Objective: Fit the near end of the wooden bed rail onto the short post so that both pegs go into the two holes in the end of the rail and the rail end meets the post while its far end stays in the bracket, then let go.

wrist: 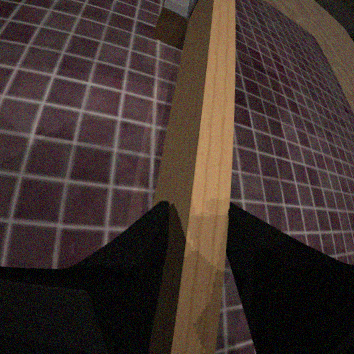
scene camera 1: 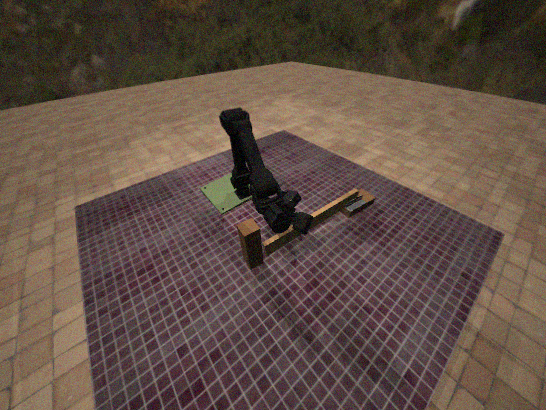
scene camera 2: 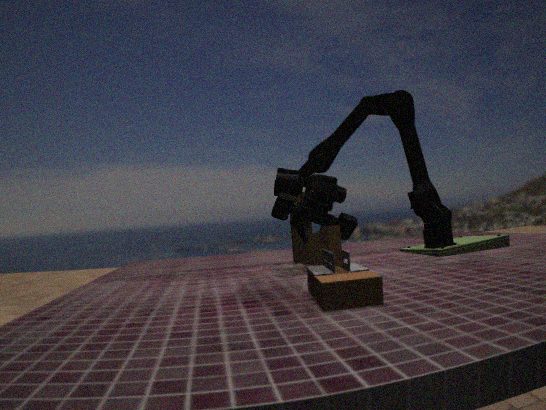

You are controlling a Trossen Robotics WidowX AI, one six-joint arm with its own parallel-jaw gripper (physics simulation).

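Seen in the pictures: gripper, between the fingertips: (wrist: 194, 209); arm's base, origin of its link: (scene camera 1: 243, 193) (scene camera 2: 440, 246).
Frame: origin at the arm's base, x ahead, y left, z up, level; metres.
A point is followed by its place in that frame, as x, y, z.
Note:
The wooden bed rail (scene camera 1: 330, 210) @[0.339, 0.212, 0.053] (wrist: 215, 125) @[0.329, 0.127, 0.064] runs from the bracket toward the short post. Its far end is at the bracket (scene camera 1: 368, 198) @[0.354, 0.431, 0.020] (scene camera 2: 350, 295) @[0.333, 0.461, 0.001] (wrist: 170, 27) @[0.308, 0.301, 0.004], a wooden block with metal plates. The short post (scene camera 1: 251, 247) (scene camera 2: 305, 251) stands upright. In scene camera 1 the rail's near end is low beside the post; whether they touch cannot be told. The pegs and end holes do not show. My gripper (scene camera 1: 291, 229) (wrist: 194, 209) @[0.332, 0.092, 0.042] is shut on the rail, with a finger against each side, nearer the post than the bracket.
The arm's base stands on a green plate (scene camera 1: 218, 196) @[-0.042, -0.107, -0.001] (scene camera 2: 480, 242) @[-0.081, 0.063, 0.004] behind the rail. Purple tiled surface (scene camera 1: 280, 340) @[0.577, -0.175, -0.016] (scene camera 2: 175, 340) @[0.533, 0.544, -0.016] lies under the post, the rail and the bracket. The arm reaches over the rail from the plate's side.

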